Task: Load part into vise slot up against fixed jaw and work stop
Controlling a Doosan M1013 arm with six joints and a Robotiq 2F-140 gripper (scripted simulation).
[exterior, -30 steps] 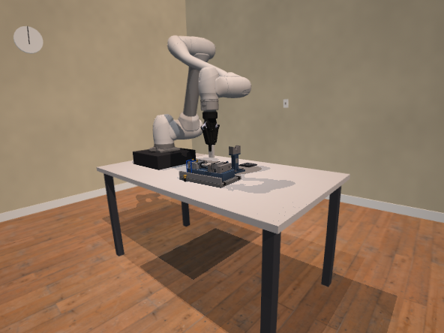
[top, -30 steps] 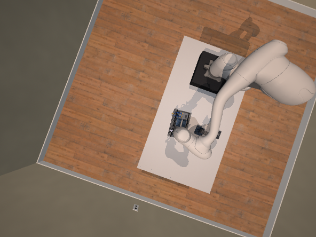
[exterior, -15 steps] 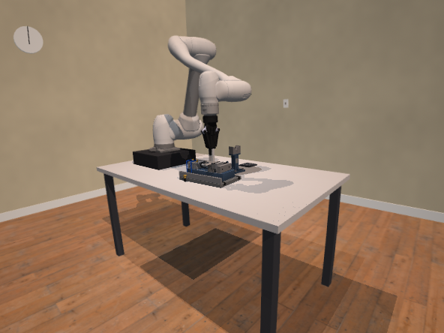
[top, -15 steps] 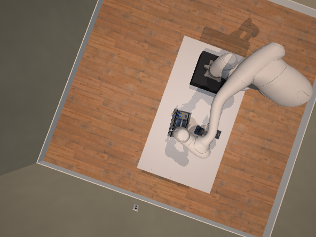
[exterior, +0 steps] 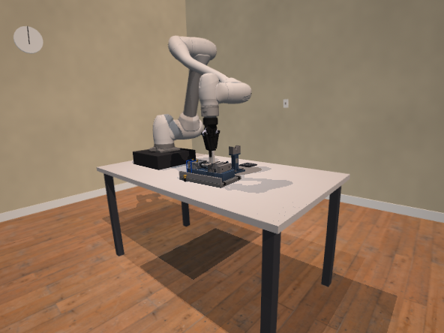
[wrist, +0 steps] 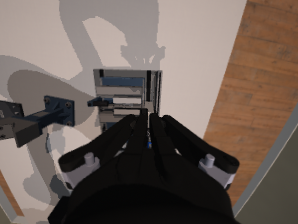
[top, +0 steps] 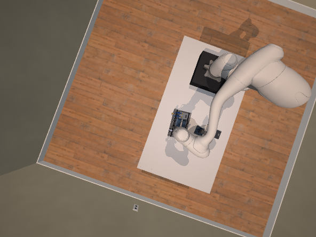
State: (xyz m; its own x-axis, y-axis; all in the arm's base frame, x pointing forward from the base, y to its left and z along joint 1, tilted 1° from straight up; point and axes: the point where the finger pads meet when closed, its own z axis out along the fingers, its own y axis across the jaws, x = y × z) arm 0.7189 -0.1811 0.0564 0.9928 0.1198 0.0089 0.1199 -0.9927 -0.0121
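Right now my hand is 10 mm past the part, 50 mm to the right of it and 50 mm above it. Also, from my hand: vise base (80 mm behind, 60 mm to the left, 110 mm below).
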